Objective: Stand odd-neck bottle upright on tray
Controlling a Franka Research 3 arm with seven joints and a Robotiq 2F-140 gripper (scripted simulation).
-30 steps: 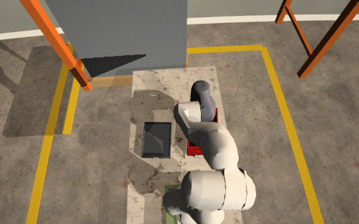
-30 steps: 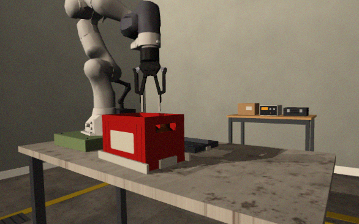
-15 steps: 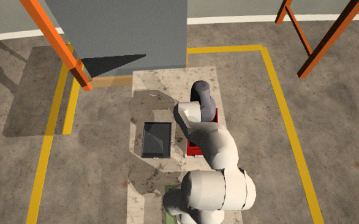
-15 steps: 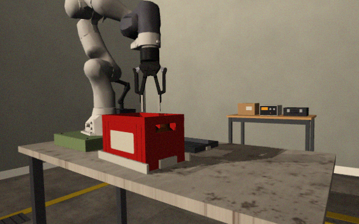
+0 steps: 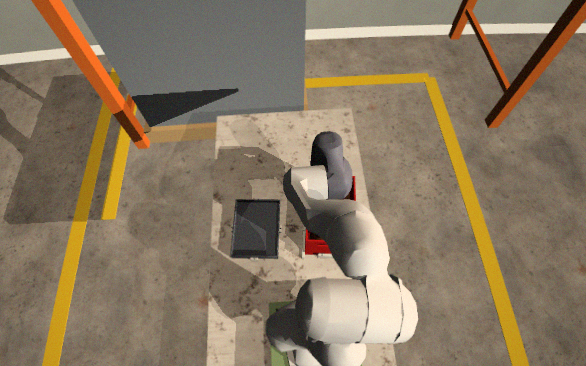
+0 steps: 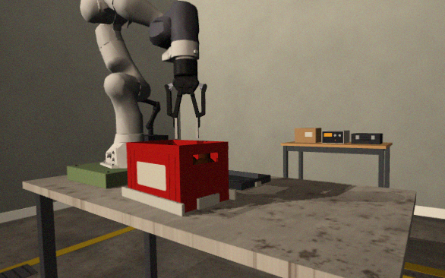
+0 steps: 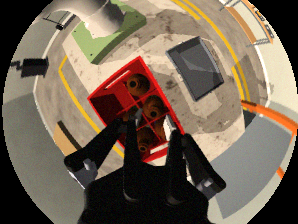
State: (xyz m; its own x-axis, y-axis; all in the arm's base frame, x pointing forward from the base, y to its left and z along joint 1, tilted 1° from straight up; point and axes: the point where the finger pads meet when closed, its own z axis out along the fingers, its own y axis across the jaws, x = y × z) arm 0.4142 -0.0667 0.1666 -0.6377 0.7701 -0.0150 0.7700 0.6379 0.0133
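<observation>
My gripper is now 10 mm past the red crate, 40 mm to the left of it and 130 mm above it. The rest, counted from my hand: dark tray (20 mm behind, 260 mm to the left, 200 mm below); then brown bottle (10 mm behind, 90 mm to the right, 130 mm below).
</observation>
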